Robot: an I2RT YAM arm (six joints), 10 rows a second.
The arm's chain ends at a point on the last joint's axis. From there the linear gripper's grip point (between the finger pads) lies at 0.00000 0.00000 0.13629 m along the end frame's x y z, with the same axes.
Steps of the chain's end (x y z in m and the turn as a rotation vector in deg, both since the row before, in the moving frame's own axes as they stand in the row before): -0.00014, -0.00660, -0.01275, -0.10, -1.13, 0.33; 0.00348, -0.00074, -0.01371, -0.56, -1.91, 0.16; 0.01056, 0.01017, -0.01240, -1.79, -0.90, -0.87; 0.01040, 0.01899, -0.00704, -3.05, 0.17, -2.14; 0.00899, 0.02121, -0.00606, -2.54, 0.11, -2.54; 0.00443, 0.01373, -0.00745, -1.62, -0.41, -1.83
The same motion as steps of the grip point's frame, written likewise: -0.00283, -0.00637, -0.01278, -0.10, -1.13, 0.33; -0.00106, 0.00059, -0.01379, -0.56, -1.91, 0.16; 0.00845, 0.01444, -0.01248, -1.79, -0.90, -0.87; 0.01094, 0.02623, -0.00723, -3.05, 0.17, -2.14; 0.00939, 0.02724, -0.00619, -2.54, 0.11, -2.54; 0.00352, 0.01760, -0.00751, -1.62, -0.41, -1.83
